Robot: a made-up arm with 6 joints. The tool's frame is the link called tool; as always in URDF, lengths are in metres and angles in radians. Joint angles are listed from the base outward.
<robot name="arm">
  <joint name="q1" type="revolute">
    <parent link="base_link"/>
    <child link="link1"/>
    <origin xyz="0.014 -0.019 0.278"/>
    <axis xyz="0 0 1"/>
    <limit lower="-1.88" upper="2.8"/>
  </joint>
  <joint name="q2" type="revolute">
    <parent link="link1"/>
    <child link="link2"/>
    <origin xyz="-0.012 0.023 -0.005" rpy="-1.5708 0 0"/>
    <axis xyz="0 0 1"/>
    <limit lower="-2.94" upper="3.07"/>
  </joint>
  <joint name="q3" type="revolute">
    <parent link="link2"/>
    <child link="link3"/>
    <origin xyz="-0.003 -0.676 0.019" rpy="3.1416 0 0"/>
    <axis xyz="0 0 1"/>
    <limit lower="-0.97" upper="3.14"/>
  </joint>
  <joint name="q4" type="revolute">
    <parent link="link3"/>
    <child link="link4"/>
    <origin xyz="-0.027 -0.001 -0.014" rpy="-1.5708 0 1.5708"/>
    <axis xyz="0 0 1"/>
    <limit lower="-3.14" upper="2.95"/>
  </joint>
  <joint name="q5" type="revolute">
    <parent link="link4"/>
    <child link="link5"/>
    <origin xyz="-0.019 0.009 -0.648" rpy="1.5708 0 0"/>
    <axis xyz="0 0 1"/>
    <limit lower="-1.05" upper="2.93"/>
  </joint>
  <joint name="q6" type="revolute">
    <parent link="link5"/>
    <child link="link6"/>
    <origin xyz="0.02 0.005 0.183" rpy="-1.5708 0 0"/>
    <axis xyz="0 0 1"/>
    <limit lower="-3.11" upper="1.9"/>
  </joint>
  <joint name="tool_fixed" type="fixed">
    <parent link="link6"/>
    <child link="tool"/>
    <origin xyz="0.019 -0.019 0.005" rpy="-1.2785 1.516 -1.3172"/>
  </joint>
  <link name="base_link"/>
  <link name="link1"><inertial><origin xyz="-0.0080 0.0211 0.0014"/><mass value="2.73"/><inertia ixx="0.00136" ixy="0" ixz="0" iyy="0.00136" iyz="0" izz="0.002"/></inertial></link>
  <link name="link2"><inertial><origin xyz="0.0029 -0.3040 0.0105"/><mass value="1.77"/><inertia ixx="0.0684" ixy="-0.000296" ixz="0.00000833" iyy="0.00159" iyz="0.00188" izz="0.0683"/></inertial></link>
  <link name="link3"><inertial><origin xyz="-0.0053 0.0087 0.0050"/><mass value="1.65"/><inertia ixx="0.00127" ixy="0" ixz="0" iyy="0.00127" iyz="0" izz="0.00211"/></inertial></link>
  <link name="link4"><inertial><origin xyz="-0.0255 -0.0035 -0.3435"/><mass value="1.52"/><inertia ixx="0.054" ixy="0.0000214" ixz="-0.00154" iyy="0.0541" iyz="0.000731" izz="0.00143"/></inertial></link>
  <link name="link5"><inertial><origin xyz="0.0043 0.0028 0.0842"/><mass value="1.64"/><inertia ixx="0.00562" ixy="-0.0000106" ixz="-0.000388" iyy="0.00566" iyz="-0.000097" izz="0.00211"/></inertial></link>
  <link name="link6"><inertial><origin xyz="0.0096 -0.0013 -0.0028"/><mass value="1.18"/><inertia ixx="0.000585" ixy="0" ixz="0" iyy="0.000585" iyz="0" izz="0.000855"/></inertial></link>
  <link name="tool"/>
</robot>
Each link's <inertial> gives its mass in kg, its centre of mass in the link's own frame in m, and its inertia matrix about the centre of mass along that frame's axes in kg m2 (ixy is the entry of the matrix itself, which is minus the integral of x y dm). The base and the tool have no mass. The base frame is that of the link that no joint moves.
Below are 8 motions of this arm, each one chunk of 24 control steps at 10 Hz.
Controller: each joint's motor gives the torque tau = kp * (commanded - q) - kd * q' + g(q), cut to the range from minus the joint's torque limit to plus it. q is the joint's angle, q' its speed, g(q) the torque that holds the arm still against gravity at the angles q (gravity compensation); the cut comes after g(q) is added. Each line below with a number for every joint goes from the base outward.
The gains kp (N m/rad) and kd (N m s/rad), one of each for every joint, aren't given. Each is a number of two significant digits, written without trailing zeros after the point. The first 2 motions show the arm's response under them.
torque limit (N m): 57 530 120 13 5.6 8.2
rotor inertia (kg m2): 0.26 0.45 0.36 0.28 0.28 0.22
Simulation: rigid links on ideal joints. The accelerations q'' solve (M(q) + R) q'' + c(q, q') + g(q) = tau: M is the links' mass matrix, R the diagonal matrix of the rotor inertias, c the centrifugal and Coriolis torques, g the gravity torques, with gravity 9.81 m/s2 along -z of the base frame. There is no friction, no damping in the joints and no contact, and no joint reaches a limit. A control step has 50 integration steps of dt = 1/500 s. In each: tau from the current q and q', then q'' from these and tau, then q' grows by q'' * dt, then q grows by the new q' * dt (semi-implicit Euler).
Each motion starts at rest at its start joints. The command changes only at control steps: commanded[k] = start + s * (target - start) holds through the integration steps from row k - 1 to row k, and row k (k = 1, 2, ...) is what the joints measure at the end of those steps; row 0 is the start. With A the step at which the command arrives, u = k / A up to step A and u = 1 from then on. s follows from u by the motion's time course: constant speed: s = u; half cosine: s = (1 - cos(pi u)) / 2; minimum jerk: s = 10 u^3 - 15 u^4 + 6 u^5; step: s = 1 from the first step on.
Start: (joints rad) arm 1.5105 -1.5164 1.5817 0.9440 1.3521 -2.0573
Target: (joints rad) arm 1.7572 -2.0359 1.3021 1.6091 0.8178 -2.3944
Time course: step
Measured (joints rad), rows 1 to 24:
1: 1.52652 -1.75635 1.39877 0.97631 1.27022 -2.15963
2: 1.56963 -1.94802 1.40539 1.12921 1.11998 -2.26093
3: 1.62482 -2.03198 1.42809 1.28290 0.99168 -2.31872
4: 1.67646 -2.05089 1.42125 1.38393 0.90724 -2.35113
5: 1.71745 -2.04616 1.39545 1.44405 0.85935 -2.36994
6: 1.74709 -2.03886 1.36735 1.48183 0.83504 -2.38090
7: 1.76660 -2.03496 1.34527 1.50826 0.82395 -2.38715
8: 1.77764 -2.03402 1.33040 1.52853 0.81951 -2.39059
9: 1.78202 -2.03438 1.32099 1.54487 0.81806 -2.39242
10: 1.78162 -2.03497 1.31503 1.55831 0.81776 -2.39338
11: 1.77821 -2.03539 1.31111 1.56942 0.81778 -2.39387
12: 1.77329 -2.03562 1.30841 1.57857 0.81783 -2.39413
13: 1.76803 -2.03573 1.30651 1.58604 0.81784 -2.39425
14: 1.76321 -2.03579 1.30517 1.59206 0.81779 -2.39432
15: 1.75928 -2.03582 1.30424 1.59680 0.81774 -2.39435
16: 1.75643 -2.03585 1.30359 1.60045 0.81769 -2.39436
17: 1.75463 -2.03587 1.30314 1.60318 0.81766 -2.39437
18: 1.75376 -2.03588 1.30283 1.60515 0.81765 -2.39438
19: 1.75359 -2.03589 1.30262 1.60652 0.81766 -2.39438
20: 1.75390 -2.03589 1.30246 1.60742 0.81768 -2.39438
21: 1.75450 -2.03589 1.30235 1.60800 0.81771 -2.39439
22: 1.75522 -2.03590 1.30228 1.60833 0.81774 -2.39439
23: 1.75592 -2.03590 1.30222 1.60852 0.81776 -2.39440
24: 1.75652 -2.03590 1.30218 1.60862 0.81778 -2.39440
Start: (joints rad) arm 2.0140 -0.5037 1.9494 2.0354 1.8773 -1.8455
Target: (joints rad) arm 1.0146 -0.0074 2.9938 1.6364 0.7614 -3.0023
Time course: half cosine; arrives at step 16
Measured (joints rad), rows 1 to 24:
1: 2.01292 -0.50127 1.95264 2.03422 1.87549 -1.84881
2: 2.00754 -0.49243 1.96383 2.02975 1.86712 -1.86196
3: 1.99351 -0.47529 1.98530 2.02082 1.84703 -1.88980
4: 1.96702 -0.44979 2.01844 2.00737 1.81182 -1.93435
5: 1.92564 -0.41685 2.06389 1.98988 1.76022 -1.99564
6: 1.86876 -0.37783 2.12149 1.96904 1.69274 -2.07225
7: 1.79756 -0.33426 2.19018 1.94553 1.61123 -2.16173
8: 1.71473 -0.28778 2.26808 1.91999 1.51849 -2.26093
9: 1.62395 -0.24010 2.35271 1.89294 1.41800 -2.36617
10: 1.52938 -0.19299 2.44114 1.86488 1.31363 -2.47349
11: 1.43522 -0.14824 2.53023 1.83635 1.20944 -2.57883
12: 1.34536 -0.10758 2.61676 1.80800 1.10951 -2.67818
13: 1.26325 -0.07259 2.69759 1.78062 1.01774 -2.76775
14: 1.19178 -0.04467 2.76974 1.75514 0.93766 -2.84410
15: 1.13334 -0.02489 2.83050 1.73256 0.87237 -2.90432
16: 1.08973 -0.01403 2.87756 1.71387 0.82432 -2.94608
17: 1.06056 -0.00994 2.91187 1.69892 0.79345 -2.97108
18: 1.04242 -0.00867 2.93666 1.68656 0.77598 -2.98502
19: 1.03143 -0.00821 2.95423 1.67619 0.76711 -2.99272
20: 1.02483 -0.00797 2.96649 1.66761 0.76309 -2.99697
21: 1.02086 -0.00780 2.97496 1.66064 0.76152 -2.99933
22: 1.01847 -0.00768 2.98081 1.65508 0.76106 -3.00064
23: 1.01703 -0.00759 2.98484 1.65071 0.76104 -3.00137
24: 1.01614 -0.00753 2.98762 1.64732 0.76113 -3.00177
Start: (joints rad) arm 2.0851 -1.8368 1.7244 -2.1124 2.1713 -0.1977
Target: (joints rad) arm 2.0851 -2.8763 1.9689 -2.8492 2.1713 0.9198
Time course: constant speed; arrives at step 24
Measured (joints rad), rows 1 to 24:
1: 2.08538 -1.85600 1.71659 -2.10966 2.17052 -0.18414
2: 2.08631 -1.89167 1.71663 -2.11405 2.16965 -0.15644
3: 2.08758 -1.93477 1.72426 -2.12842 2.16947 -0.12017
4: 2.08867 -1.97964 1.73543 -2.14985 2.16991 -0.07916
5: 2.08926 -2.02414 1.74733 -2.17506 2.17057 -0.03559
6: 2.08932 -2.06796 1.75884 -2.20208 2.17115 0.00935
7: 2.08895 -2.11139 1.76981 -2.23003 2.17155 0.05502
8: 2.08834 -2.15467 1.78043 -2.25861 2.17178 0.10108
9: 2.08766 -2.19793 1.79085 -2.28768 2.17189 0.14737
10: 2.08704 -2.24122 1.80118 -2.31715 2.17195 0.19378
11: 2.08654 -2.28453 1.81147 -2.34694 2.17197 0.24026
12: 2.08620 -2.32784 1.82172 -2.37695 2.17198 0.28678
13: 2.08600 -2.37116 1.83195 -2.40713 2.17198 0.33333
14: 2.08590 -2.41448 1.84216 -2.43742 2.17198 0.37988
15: 2.08586 -2.45779 1.85236 -2.46780 2.17198 0.42644
16: 2.08584 -2.50110 1.86254 -2.49824 2.17197 0.47301
17: 2.08581 -2.54442 1.87271 -2.52874 2.17196 0.51957
18: 2.08575 -2.58773 1.88287 -2.55928 2.17196 0.56614
19: 2.08567 -2.63104 1.89304 -2.58986 2.17195 0.61271
20: 2.08556 -2.67435 1.90320 -2.62046 2.17194 0.65928
21: 2.08543 -2.71767 1.91335 -2.65109 2.17194 0.70584
22: 2.08527 -2.76098 1.92351 -2.68173 2.17193 0.75241
23: 2.08509 -2.80428 1.93366 -2.71239 2.17193 0.79898
24: 2.08490 -2.84759 1.94381 -2.74305 2.17192 0.84555

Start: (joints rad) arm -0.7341 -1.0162 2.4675 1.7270 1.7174 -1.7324
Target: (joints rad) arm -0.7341 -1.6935 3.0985 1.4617 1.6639 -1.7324
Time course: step
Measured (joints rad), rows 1 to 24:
1: -0.73776 -1.31816 2.44510 1.66606 1.70368 -1.73429
2: -0.73354 -1.58496 2.65024 1.61679 1.69259 -1.73722
3: -0.73043 -1.68747 2.83206 1.59080 1.68532 -1.73635
4: -0.73184 -1.70464 2.93570 1.56881 1.67849 -1.73457
5: -0.73396 -1.70105 2.99109 1.54702 1.67264 -1.73340
6: -0.73501 -1.69709 3.02461 1.52769 1.66853 -1.73281
7: -0.73517 -1.69517 3.04715 1.51208 1.66608 -1.73255
8: -0.73493 -1.69437 3.06286 1.49998 1.66479 -1.73243
9: -0.73461 -1.69403 3.07383 1.49073 1.66420 -1.73238
10: -0.73433 -1.69384 3.08144 1.48369 1.66396 -1.73237
11: -0.73415 -1.69373 3.08671 1.47834 1.66388 -1.73237
12: -0.73404 -1.69366 3.09035 1.47428 1.66387 -1.73237
13: -0.73400 -1.69361 3.09287 1.47120 1.66388 -1.73238
14: -0.73398 -1.69357 3.09461 1.46887 1.66389 -1.73238
15: -0.73399 -1.69355 3.09581 1.46711 1.66390 -1.73239
16: -0.73401 -1.69353 3.09664 1.46578 1.66390 -1.73239
17: -0.73402 -1.69352 3.09721 1.46477 1.66391 -1.73239
18: -0.73404 -1.69352 3.09761 1.46402 1.66391 -1.73239
19: -0.73405 -1.69351 3.09788 1.46344 1.66390 -1.73240
20: -0.73407 -1.69351 3.09807 1.46301 1.66390 -1.73240
21: -0.73407 -1.69351 3.09820 1.46269 1.66390 -1.73240
22: -0.73408 -1.69350 3.09829 1.46244 1.66390 -1.73240
23: -0.73409 -1.69350 3.09836 1.46226 1.66390 -1.73240
24: -0.73409 -1.69350 3.09840 1.46212 1.66390 -1.73240

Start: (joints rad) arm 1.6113 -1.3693 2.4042 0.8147 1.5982 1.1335
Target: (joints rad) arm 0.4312 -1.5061 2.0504 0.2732 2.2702 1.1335
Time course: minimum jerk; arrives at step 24
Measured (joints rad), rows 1 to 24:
1: 1.61124 -1.36935 2.40413 0.81462 1.59828 1.13350
2: 1.61073 -1.36971 2.40366 0.81405 1.59896 1.13349
3: 1.60877 -1.37074 2.40226 0.81226 1.60126 1.13348
4: 1.60375 -1.37275 2.39941 0.80842 1.60651 1.13346
5: 1.59369 -1.37596 2.39457 0.80176 1.61600 1.13343
6: 1.57652 -1.38047 2.38728 0.79166 1.63074 1.13340
7: 1.55039 -1.38629 2.37722 0.77768 1.65139 1.13336
8: 1.51391 -1.39337 2.36418 0.75961 1.67818 1.13334
9: 1.46635 -1.40156 2.34813 0.73744 1.71099 1.13332
10: 1.40764 -1.41067 2.32923 0.71133 1.74933 1.13332
11: 1.33845 -1.42047 2.30777 0.68167 1.79244 1.13334
12: 1.26005 -1.43071 2.28423 0.64898 1.83931 1.13337
13: 1.17421 -1.44112 2.25921 0.61397 1.88874 1.13342
14: 1.08313 -1.45142 2.23339 0.57743 1.93942 1.13347
15: 0.98925 -1.46134 2.20752 0.54026 1.98997 1.13354
16: 0.89516 -1.47063 2.18232 0.50338 2.03902 1.13360
17: 0.80349 -1.47906 2.15849 0.46771 2.08525 1.13367
18: 0.71678 -1.48643 2.13663 0.43411 2.12746 1.13373
19: 0.63738 -1.49260 2.11723 0.40331 2.16466 1.13379
20: 0.56733 -1.49748 2.10064 0.37594 2.19609 1.13384
21: 0.50824 -1.50107 2.08701 0.35241 2.22135 1.13388
22: 0.46117 -1.50344 2.07635 0.33293 2.24038 1.13390
23: 0.42648 -1.50478 2.06843 0.31744 2.25357 1.13391
24: 0.40370 -1.50538 2.06280 0.30557 2.26179 1.13390

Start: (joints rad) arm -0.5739 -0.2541 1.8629 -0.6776 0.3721 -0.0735
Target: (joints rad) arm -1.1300 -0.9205 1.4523 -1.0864 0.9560 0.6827
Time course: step
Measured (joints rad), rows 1 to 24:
1: -0.67371 -0.56051 1.61830 -0.79614 0.47514 0.09237
2: -0.77356 -0.80964 1.61910 -0.85619 0.63311 0.33766
3: -0.86343 -0.91731 1.63986 -0.87059 0.75636 0.49249
4: -0.94791 -0.94071 1.62357 -0.89634 0.83960 0.57908
5: -1.02325 -0.93438 1.58554 -0.93695 0.89291 0.62634
6: -1.08361 -0.92499 1.54634 -0.97982 0.92561 0.65203
7: -1.12551 -0.91979 1.51551 -1.01579 0.94437 0.66602
8: -1.14962 -0.91825 1.49421 -1.04208 0.95405 0.67366
9: -1.15965 -0.91845 1.48028 -1.05956 0.95821 0.67782
10: -1.16028 -0.91909 1.47127 -1.07036 0.95934 0.68008
11: -1.15572 -0.91964 1.46534 -1.07659 0.95904 0.68129
12: -1.14915 -0.92001 1.46136 -1.07994 0.95825 0.68194
13: -1.14258 -0.92022 1.45862 -1.08165 0.95742 0.68227
14: -1.13710 -0.92033 1.45671 -1.08250 0.95676 0.68245
15: -1.13309 -0.92040 1.45538 -1.08297 0.95630 0.68254
16: -1.13050 -0.92043 1.45445 -1.08334 0.95603 0.68260
17: -1.12909 -0.92045 1.45380 -1.08369 0.95590 0.68263
18: -1.12852 -0.92047 1.45335 -1.08408 0.95585 0.68265
19: -1.12848 -0.92048 1.45303 -1.08447 0.95586 0.68267
20: -1.12871 -0.92048 1.45281 -1.08486 0.95589 0.68268
21: -1.12906 -0.92049 1.45265 -1.08521 0.95593 0.68269
22: -1.12940 -0.92049 1.45254 -1.08552 0.95596 0.68269
23: -1.12968 -0.92049 1.45247 -1.08576 0.95598 0.68270
24: -1.12988 -0.92049 1.45241 -1.08595 0.95600 0.68270

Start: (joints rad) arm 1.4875 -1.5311 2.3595 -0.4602 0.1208 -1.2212
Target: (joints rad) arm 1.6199 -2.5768 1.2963 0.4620 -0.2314 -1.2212
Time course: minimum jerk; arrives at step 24
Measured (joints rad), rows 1 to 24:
1: 1.48751 -1.53145 2.35919 -0.46019 0.12077 -1.22120
2: 1.48755 -1.53395 2.35712 -0.45995 0.12052 -1.22123
3: 1.48771 -1.54129 2.35165 -0.45863 0.11955 -1.22127
4: 1.48813 -1.55597 2.34133 -0.45477 0.11713 -1.22133
5: 1.48902 -1.57977 2.32493 -0.44675 0.11254 -1.22139
6: 1.49063 -1.61364 2.30143 -0.43312 0.10515 -1.22145
7: 1.49324 -1.65777 2.27011 -0.41284 0.09459 -1.22148
8: 1.49710 -1.71170 2.23062 -0.38526 0.08067 -1.22151
9: 1.50238 -1.77445 2.18306 -0.35016 0.06348 -1.22151
10: 1.50920 -1.84462 2.12798 -0.30768 0.04326 -1.22150
11: 1.51756 -1.92044 2.06632 -0.25833 0.02046 -1.22147
12: 1.52735 -1.99993 1.99936 -0.20295 -0.00436 -1.22143
13: 1.53829 -2.08093 1.92867 -0.14265 -0.03055 -1.22136
14: 1.55000 -2.16121 1.85595 -0.07883 -0.05736 -1.22129
15: 1.56196 -2.23857 1.78302 -0.01309 -0.08405 -1.22120
16: 1.57358 -2.31093 1.71167 0.05284 -0.10988 -1.22112
17: 1.58430 -2.37642 1.64365 0.11715 -0.13414 -1.22104
18: 1.59370 -2.43347 1.58051 0.17813 -0.15624 -1.22097
19: 1.60151 -2.48094 1.52357 0.23419 -0.17566 -1.22093
20: 1.60769 -2.51820 1.47386 0.28402 -0.19207 -1.22090
21: 1.61233 -2.54521 1.43199 0.32665 -0.20525 -1.22089
22: 1.61560 -2.56266 1.39806 0.36155 -0.21522 -1.22090
23: 1.61773 -2.57201 1.37160 0.38867 -0.22218 -1.22094
24: 1.61896 -2.57560 1.35141 0.40852 -0.22658 -1.22099

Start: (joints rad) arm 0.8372 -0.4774 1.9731 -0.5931 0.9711 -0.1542
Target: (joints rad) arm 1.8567 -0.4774 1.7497 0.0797 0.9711 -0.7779
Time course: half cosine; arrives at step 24
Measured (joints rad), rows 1 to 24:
1: 0.83779 -0.47742 1.97289 -0.59277 0.97111 -0.15499
2: 0.84060 -0.47747 1.97204 -0.59126 0.97116 -0.15814
3: 0.84763 -0.47752 1.97019 -0.58755 0.97124 -0.16489
4: 0.86048 -0.47756 1.96710 -0.58077 0.97133 -0.17588
5: 0.88016 -0.47761 1.96265 -0.57027 0.97142 -0.19133
6: 0.90710 -0.47767 1.95681 -0.55566 0.97147 -0.21121
7: 0.94129 -0.47776 1.94960 -0.53676 0.97146 -0.23530
8: 0.98236 -0.47786 1.94111 -0.51362 0.97141 -0.26327
9: 1.02972 -0.47799 1.93142 -0.48645 0.97130 -0.29466
10: 1.08258 -0.47812 1.92066 -0.45559 0.97116 -0.32896
11: 1.14002 -0.47824 1.90899 -0.42149 0.97100 -0.36559
12: 1.20103 -0.47835 1.89657 -0.38472 0.97083 -0.40394
13: 1.26455 -0.47842 1.88357 -0.34590 0.97067 -0.44335
14: 1.32947 -0.47847 1.87021 -0.30568 0.97053 -0.48314
15: 1.39465 -0.47848 1.85668 -0.26478 0.97042 -0.52264
16: 1.45896 -0.47844 1.84321 -0.22392 0.97036 -0.56117
17: 1.52129 -0.47837 1.83001 -0.18380 0.97033 -0.59807
18: 1.58057 -0.47827 1.81730 -0.14511 0.97035 -0.63271
19: 1.63579 -0.47814 1.80532 -0.10852 0.97041 -0.66449
20: 1.68599 -0.47799 1.79426 -0.07464 0.97051 -0.69288
21: 1.73034 -0.47782 1.78433 -0.04402 0.97063 -0.71739
22: 1.76809 -0.47766 1.77571 -0.01717 0.97076 -0.73760
23: 1.79861 -0.47751 1.76857 0.00552 0.97090 -0.75316
24: 1.82139 -0.47738 1.76305 0.02368 0.97104 -0.76381

